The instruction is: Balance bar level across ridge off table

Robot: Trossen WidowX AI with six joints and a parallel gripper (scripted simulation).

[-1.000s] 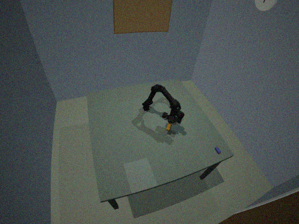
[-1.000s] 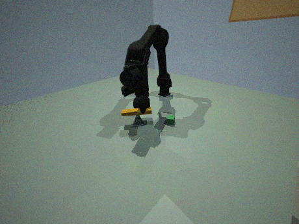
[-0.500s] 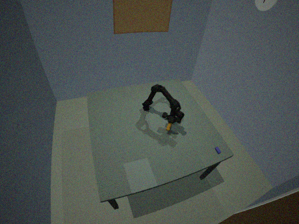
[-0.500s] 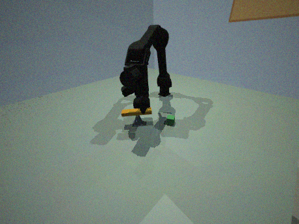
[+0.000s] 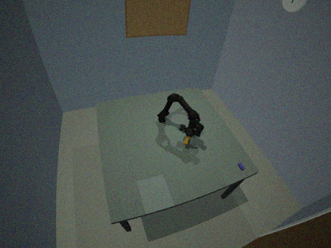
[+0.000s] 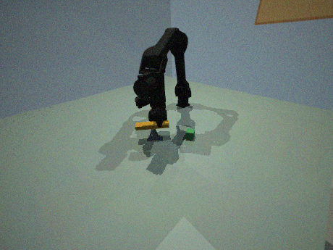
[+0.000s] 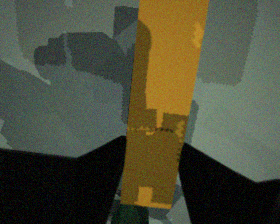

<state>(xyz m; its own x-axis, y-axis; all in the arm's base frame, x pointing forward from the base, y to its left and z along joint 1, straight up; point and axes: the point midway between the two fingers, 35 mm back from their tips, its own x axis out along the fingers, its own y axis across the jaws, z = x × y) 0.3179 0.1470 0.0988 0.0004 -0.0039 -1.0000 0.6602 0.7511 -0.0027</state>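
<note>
Now: gripper tip 20 mm short of the bar and 20 mm to the left of it. Round my gripper tip: blue object 420 mm ahead, 350 mm to the left, 60 mm below; green cube 90 mm behind, 90 mm to the left, 50 mm below.
</note>
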